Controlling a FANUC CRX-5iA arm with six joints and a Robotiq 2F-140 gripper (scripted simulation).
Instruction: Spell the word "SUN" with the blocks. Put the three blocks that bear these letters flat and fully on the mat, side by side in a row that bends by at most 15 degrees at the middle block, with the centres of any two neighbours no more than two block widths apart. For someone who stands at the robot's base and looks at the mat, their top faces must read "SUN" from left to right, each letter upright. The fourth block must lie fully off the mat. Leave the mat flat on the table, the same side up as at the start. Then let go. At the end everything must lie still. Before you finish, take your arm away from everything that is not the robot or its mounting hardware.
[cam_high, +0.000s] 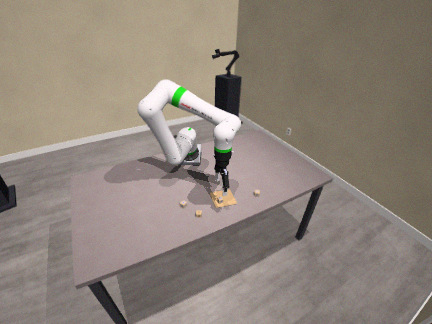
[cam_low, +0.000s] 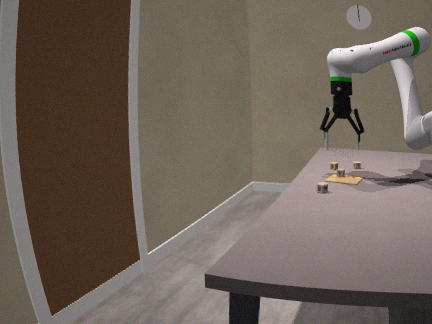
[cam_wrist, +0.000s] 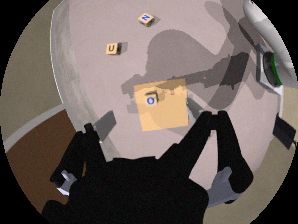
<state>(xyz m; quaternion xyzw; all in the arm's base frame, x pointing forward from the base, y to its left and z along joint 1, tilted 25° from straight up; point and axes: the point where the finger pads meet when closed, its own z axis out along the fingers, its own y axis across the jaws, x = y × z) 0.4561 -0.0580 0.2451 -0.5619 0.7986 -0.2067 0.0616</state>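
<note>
Now: hand 130 mm above the tan mat, 40 mm to the right of it and 10 mm past it. From my hand the other things lie so: tan letter block: 170 mm to the right, 110 mm below, 10 mm ahead.
</note>
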